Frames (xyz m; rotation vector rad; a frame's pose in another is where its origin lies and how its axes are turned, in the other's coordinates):
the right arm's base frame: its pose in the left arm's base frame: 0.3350 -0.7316 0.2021 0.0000 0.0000 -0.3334
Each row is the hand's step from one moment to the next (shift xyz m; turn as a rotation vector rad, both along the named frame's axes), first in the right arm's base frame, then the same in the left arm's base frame.
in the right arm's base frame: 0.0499 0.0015 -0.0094 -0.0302 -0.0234 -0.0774
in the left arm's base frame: 0.0476 -0.0149 -0.0094 -0.0362 -0.0122 -0.0774
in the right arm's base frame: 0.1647 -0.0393 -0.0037 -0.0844 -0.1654 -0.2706
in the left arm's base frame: 0.1428 -0.0910 -0.0037 -0.1339 -0.1287 -0.2706
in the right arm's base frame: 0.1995 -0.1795 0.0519 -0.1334 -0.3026 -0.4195
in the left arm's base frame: 0.1298 -0.2349 0.0519 -0.2251 -0.2423 -0.4195
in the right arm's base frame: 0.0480 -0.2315 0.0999 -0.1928 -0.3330 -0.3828
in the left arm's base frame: -0.0304 -0.2345 0.0999 -0.2912 -0.2516 -0.3828
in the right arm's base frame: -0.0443 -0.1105 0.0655 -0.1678 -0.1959 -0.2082
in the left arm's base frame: -0.0780 -0.0899 0.0655 -0.2227 -0.1302 -0.2082
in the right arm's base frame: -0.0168 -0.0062 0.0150 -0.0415 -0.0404 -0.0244
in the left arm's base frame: -0.0179 -0.0004 0.0150 -0.0524 -0.0246 -0.0244
